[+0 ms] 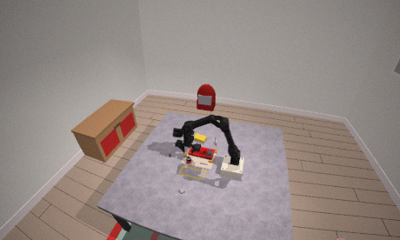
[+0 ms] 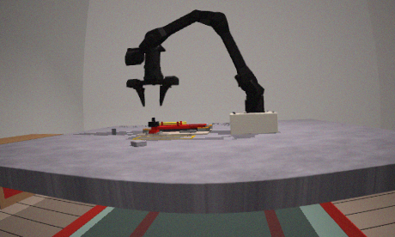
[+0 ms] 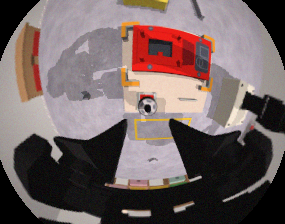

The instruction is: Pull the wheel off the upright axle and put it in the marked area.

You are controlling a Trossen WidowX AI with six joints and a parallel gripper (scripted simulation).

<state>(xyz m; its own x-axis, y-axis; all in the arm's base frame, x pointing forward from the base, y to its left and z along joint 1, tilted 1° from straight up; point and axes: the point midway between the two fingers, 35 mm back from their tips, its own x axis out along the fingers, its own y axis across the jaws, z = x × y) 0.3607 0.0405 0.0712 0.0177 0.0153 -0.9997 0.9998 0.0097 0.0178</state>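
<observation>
The wheel is 6 cm below my gripper tip. Also, from my gripper tip: beige base plate 6 cm behind, 10 cm to the right, 9 cm below; upright axle 7 cm below; small grey block 5 cm behind, 28 cm to the left, 10 cm below.
</observation>
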